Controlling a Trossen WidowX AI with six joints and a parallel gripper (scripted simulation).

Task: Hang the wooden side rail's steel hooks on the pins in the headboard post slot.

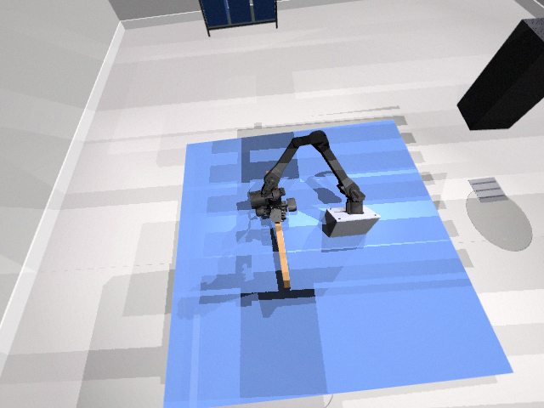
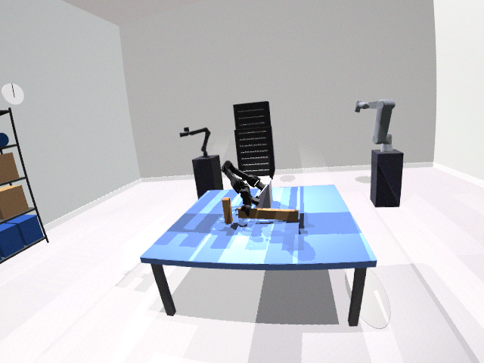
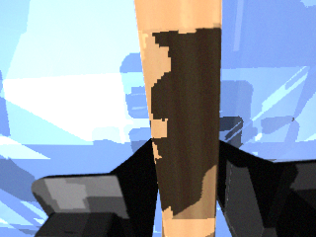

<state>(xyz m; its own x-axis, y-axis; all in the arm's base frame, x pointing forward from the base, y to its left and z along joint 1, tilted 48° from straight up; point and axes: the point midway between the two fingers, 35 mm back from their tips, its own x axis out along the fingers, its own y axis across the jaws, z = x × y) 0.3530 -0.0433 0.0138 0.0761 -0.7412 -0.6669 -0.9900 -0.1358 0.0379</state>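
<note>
The headboard post is 2 cm ahead of my gripper tip, 14 cm to the right of it and 4 cm above it.
</note>
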